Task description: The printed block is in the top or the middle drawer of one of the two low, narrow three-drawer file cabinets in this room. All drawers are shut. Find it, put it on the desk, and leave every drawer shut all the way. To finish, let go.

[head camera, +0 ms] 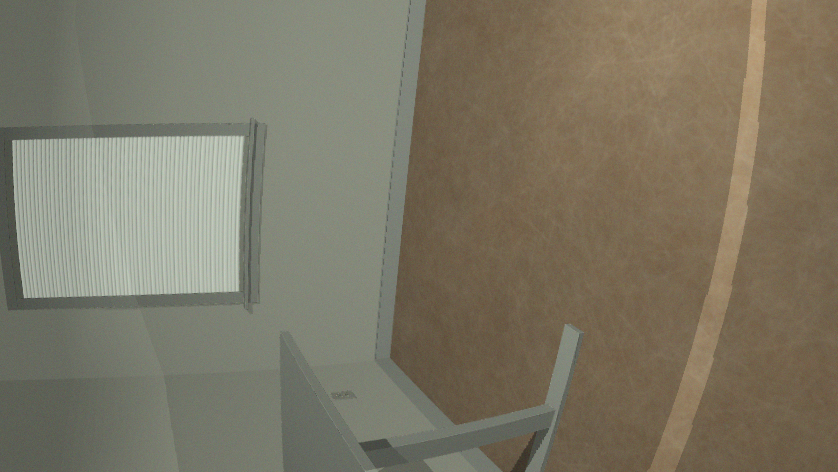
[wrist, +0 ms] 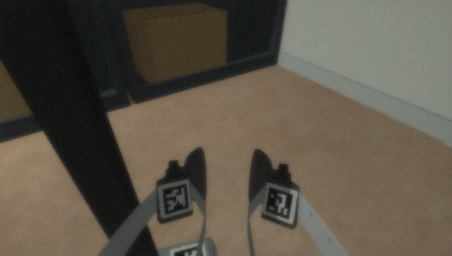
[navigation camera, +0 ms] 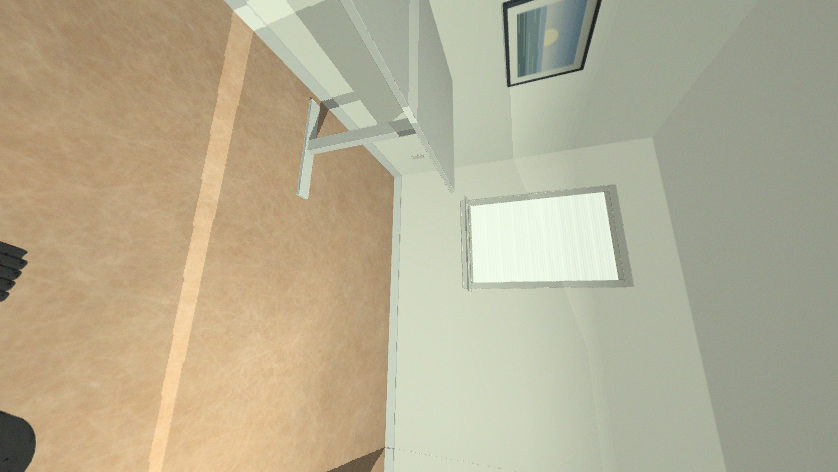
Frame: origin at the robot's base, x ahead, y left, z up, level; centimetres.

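Seen in the pictures: gripper, fingertip midpoint: [wrist: 228,167].
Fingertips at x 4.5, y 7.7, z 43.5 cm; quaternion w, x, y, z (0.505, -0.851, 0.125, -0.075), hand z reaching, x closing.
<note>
Pixels of each thing's top centre, then the offset from my fingertips to it. "spot": a spot on its surface instead. Level surfaces: height alone.
- pale grey desk, its level: dz +51.6 cm
- T-shaped leg, surface spot: [head camera: 475,432] [navigation camera: 352,139] spot: dx -92.4, dy -147.0, dz -7.4 cm
- brown box, middle of its top: [wrist: 172,10] dx +3.7, dy +113.4, dz -8.8 cm
A pale grey desk [head camera: 310,422] [navigation camera: 436,117] stands along a wall near a room corner; part of its top and a T-shaped leg [head camera: 475,432] [navigation camera: 351,137] show, in both camera views turned on their side. My gripper [wrist: 228,167] is open in the wrist view, with tan floor seen between its fingertips and no object between them. The printed block and the two low file cabinets do not show in these views, so I cannot see their drawers.
A dark shelf unit [wrist: 200,80] with a brown box [wrist: 185,45] stands beyond the gripper, beside a wall. A black post [wrist: 85,125] crosses the wrist view's left. A window [head camera: 129,216] [navigation camera: 542,237] and a picture [navigation camera: 548,38] are on walls. A light strip [head camera: 743,170] [navigation camera: 203,216] crosses the floor.
</note>
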